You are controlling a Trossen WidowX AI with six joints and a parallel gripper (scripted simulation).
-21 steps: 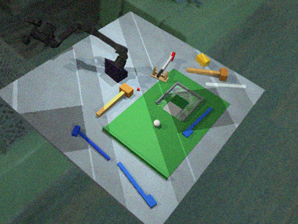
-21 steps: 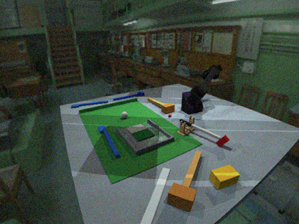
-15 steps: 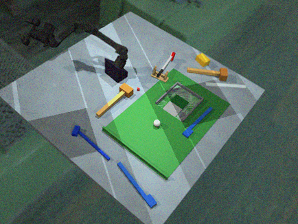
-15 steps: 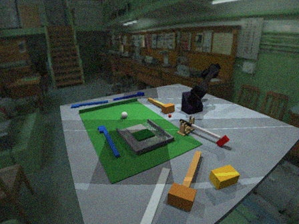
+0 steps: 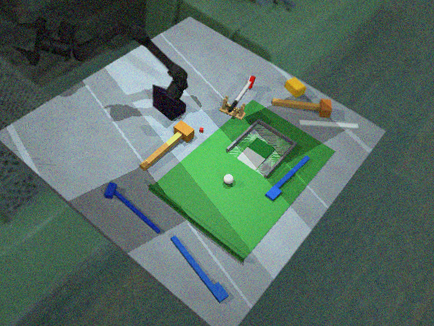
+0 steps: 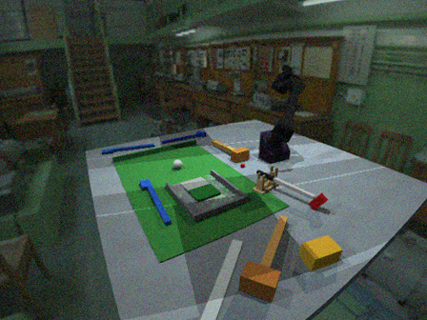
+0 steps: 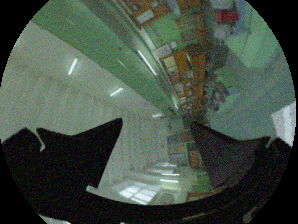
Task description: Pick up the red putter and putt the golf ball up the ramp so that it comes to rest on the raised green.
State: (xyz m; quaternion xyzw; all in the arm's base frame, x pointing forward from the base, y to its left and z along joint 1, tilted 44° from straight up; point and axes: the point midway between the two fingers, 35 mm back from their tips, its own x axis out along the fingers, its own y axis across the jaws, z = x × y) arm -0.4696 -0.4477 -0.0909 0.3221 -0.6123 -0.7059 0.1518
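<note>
Now: the red putter 70 cm to the left of my gripper tip, 67 cm ahead of it and 35 cm below it. The rest, counted from my gripper tip: tiny red cube (66 cm ahead, 41 cm to the left, 38 cm below); then green mat (95 cm ahead, 39 cm below, 38 cm to the left); then white golf ball (93 cm ahead, 36 cm below, 26 cm to the left).
</note>
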